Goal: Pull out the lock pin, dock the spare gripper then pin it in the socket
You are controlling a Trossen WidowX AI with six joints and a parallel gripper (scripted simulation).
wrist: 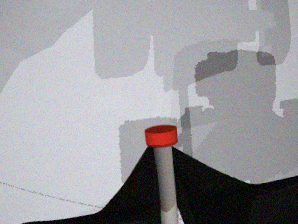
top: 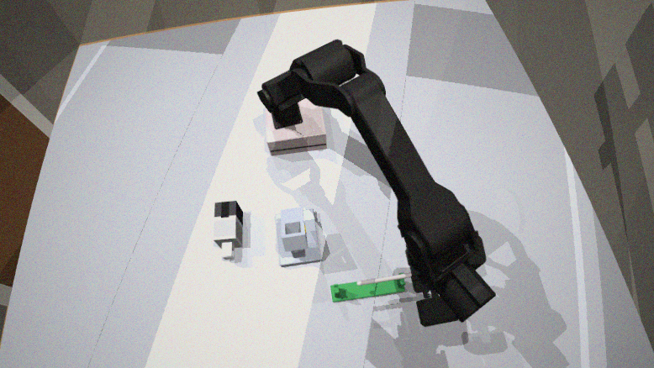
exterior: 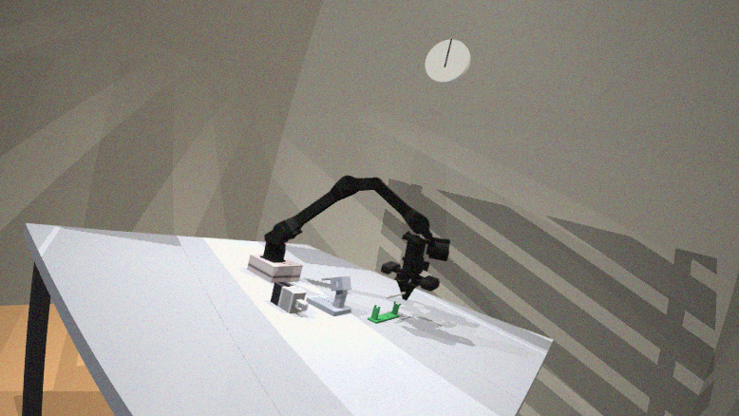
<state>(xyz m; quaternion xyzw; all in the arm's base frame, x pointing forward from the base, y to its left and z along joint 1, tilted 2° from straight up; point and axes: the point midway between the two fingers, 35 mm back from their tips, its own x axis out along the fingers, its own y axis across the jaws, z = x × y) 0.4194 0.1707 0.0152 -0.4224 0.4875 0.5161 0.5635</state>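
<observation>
My gripper tip is 100 mm to the left of the green cradle, 30 mm above it and 10 mm past it. Round my gripper tip: grey mount 210 mm to the right, 140 mm behind; then spare gripper 350 mm to the right, 190 mm behind, 20 mm below.
</observation>
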